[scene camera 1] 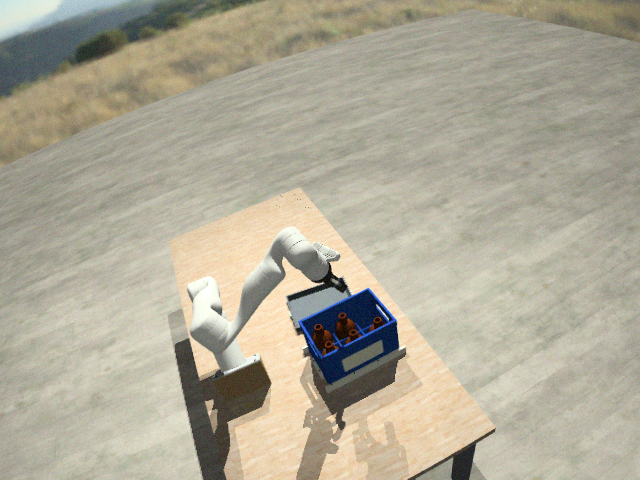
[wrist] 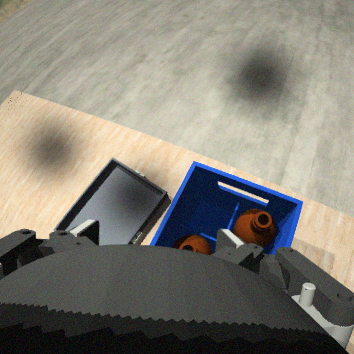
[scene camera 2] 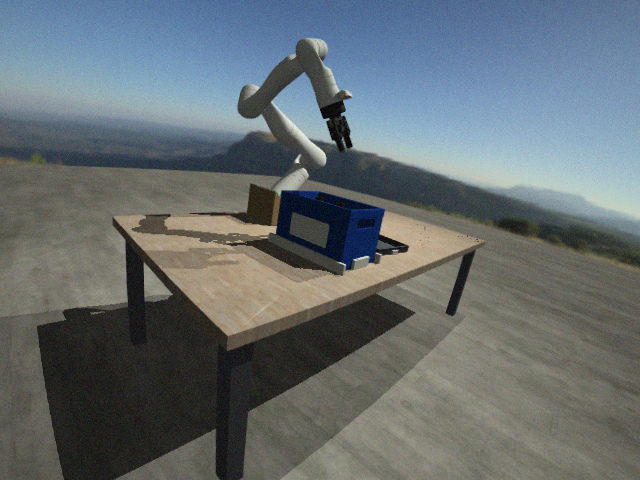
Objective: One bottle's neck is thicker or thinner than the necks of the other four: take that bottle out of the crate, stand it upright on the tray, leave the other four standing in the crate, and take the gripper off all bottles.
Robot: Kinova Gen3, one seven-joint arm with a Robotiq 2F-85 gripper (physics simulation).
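Frame: origin at the arm's base, x ahead, y left, z up, level; centimetres.
Where they show: gripper, between the fingertips: (scene camera 1: 330,281) (wrist: 157,238) (scene camera 2: 346,150); arm's base, origin of its link: (scene camera 1: 234,366) (scene camera 2: 273,202).
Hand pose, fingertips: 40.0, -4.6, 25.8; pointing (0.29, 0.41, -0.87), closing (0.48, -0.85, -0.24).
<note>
Things, the pixels of their top centre, and the offset from my fingertips, as dx, dy, dz.
- blue crate, centre of its top: (wrist: 211,263) (scene camera 2: 332,199) (scene camera 1: 346,321) +1.2, -3.8, -15.7
- grey tray, centre of its top: (wrist: 105,211) (scene camera 2: 369,237) (scene camera 1: 320,301) -1.2, +23.9, -30.6
The blue crate (scene camera 1: 390,335) (scene camera 2: 361,242) (wrist: 200,182) stands on the table. In scene camera 1, brown bottles stand upright in it: two in the row nearer the tray, at the left (scene camera 1: 320,336) and the middle (scene camera 1: 343,325), and three in the other row, at the left (scene camera 1: 329,348), the middle (scene camera 1: 353,336) and the right (scene camera 1: 376,324). The compartment at the tray-side right holds no bottle. Which neck differs I cannot tell. The grey tray (scene camera 1: 312,303) (scene camera 2: 391,243) (wrist: 110,205) has no bottle on its visible part. My gripper (scene camera 1: 343,287) (scene camera 2: 345,148) (wrist: 157,238) is open and empty, high above the crate and tray area.
Pale strips (scene camera 1: 338,383) (scene camera 2: 305,253) edge the crate's foot. The tray lies close beside the crate's long side and has a dark raised rim. The arm's base stands by a brown block (scene camera 1: 242,381) (scene camera 2: 262,204) at the table's other long side.
</note>
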